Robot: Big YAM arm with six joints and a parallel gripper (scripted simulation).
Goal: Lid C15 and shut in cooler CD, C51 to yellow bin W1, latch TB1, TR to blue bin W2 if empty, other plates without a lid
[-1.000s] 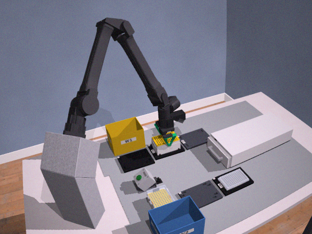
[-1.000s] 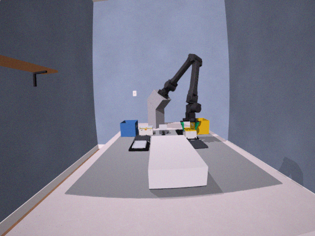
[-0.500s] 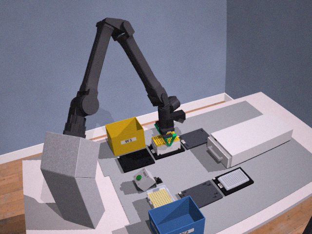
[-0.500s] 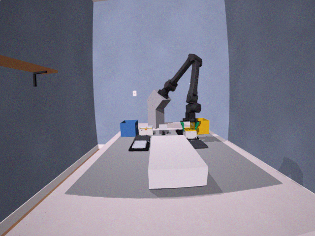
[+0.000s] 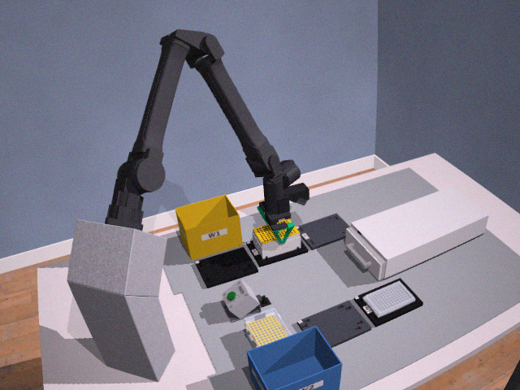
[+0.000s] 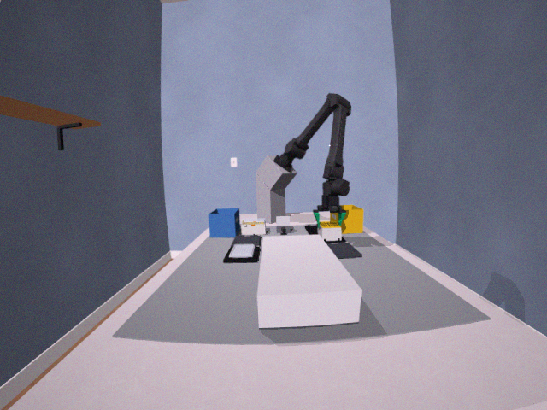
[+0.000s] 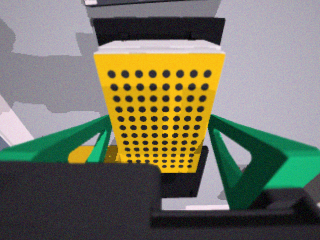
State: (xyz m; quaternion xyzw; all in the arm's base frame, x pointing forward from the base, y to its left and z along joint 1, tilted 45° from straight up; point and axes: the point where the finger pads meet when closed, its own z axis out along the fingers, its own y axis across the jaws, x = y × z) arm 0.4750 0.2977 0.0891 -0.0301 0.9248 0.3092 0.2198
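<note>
Right now the tip rack TR is 1 cm to the right of my hand, 1 cm below it and 1 cm behind it. From my hand the other things lie so: yellow bin W1: 21 cm behind, 9 cm to the left, 3 cm below; then N1 label: 10 cm ahead, 5 cm below, 2 cm to the left; then white assay plate: 21 cm behind, 9 cm to the left, 5 cm below.
</note>
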